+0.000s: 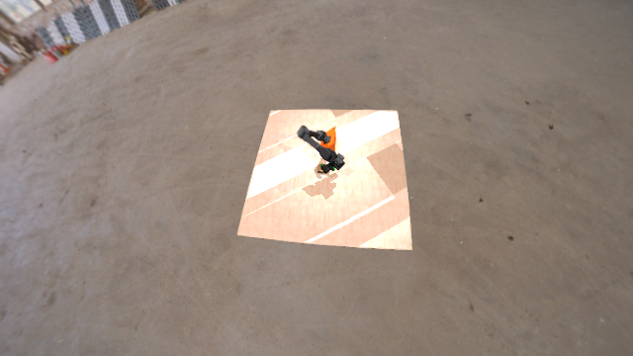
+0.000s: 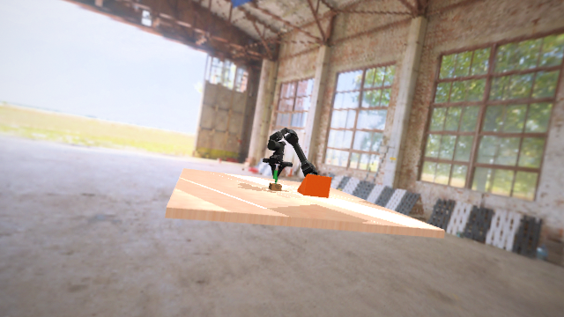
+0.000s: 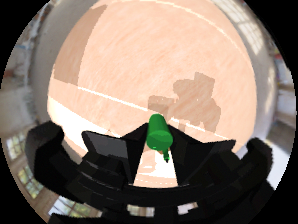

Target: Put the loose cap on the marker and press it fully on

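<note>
Right now my gripper tip is 100 mm to the left of the wooden holder block, 80 mm above it and 30 mm past it. Also, from my gripper tip: green marker cap 10 mm above.
</note>
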